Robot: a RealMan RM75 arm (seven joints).
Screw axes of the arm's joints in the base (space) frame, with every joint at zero. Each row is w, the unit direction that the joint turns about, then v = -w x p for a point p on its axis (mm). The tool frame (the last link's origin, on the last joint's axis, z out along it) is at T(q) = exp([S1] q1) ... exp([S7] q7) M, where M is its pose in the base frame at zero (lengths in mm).
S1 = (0, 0, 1, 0, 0, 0)
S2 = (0, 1, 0, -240.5, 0, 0)
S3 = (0, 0, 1, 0, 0, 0)
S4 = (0, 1, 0, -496.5, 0, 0)
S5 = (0, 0, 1, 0, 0, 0)
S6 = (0, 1, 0, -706.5, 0, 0)
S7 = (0, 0, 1, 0, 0, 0)
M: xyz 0 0 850.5 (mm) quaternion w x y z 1 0 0 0
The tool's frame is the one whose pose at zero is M.
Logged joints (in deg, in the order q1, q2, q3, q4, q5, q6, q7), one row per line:
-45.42 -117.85 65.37 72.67 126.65 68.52 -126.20
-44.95 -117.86 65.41 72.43 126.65 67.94 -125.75
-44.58 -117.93 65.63 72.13 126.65 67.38 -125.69
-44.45 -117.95 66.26 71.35 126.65 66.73 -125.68
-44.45 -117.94 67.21 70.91 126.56 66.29 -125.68
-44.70 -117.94 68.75 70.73 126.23 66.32 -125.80
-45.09 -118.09 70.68 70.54 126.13 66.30 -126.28
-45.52 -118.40 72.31 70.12 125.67 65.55 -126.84
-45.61 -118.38 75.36 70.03 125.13 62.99 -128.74
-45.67 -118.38 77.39 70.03 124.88 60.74 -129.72
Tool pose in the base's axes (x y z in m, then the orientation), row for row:
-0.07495 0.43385 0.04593 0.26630 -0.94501 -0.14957 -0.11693
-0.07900 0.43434 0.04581 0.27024 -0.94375 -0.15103 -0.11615
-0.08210 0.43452 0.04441 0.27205 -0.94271 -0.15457 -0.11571
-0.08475 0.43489 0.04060 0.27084 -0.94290 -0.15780 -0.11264
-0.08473 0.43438 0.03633 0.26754 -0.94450 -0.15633 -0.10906
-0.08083 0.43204 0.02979 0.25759 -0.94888 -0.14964 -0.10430
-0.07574 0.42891 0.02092 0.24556 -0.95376 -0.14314 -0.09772
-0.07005 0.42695 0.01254 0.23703 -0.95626 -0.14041 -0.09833
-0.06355 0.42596 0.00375 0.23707 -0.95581 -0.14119 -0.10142
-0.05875 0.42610 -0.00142 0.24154 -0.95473 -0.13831 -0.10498
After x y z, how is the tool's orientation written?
As a quaternion, w x y z.
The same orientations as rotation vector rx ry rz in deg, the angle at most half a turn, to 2 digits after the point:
-146.19 -23.14 -18.09
-145.70 -23.32 -17.93
-145.41 -23.84 -17.85
-145.53 -24.35 -17.38
-146.02 -24.17 -16.86
-147.45 -23.25 -16.21
-149.13 -22.38 -15.28
-150.18 -22.05 -15.44
-150.11 -22.17 -15.93
-149.59 -21.67 -16.45

